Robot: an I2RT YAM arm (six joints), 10 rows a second.
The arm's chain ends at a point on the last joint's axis. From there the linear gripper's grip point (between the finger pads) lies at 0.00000 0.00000 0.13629 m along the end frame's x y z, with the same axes.
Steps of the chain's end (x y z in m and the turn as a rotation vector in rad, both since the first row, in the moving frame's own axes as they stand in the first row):
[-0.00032, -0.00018, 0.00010, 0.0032, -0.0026, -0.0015]
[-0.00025, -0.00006, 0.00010, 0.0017, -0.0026, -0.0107]
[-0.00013, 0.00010, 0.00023, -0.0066, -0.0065, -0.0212]
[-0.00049, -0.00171, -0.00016, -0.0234, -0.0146, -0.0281]
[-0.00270, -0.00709, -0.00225, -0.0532, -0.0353, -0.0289]
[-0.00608, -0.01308, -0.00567, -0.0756, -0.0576, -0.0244]
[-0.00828, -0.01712, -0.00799, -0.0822, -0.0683, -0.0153]
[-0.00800, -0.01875, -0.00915, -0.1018, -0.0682, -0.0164]
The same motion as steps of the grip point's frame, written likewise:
[-0.00067, -0.00062, 0.00010, 0.0032, -0.0026, -0.0015]
[-0.00061, -0.00029, 0.00010, 0.0017, -0.0026, -0.0107]
[-0.00101, 0.00101, 0.00022, -0.0066, -0.0065, -0.0212]
[-0.00243, 0.00151, -0.00021, -0.0234, -0.0146, -0.0281]
[-0.00740, 0.00022, -0.00253, -0.0532, -0.0353, -0.0289]
[-0.01379, -0.00270, -0.00629, -0.0756, -0.0576, -0.0244]
[-0.01748, -0.00587, -0.00877, -0.0822, -0.0683, -0.0153]
[-0.01716, -0.00483, -0.01017, -0.1018, -0.0682, -0.0164]

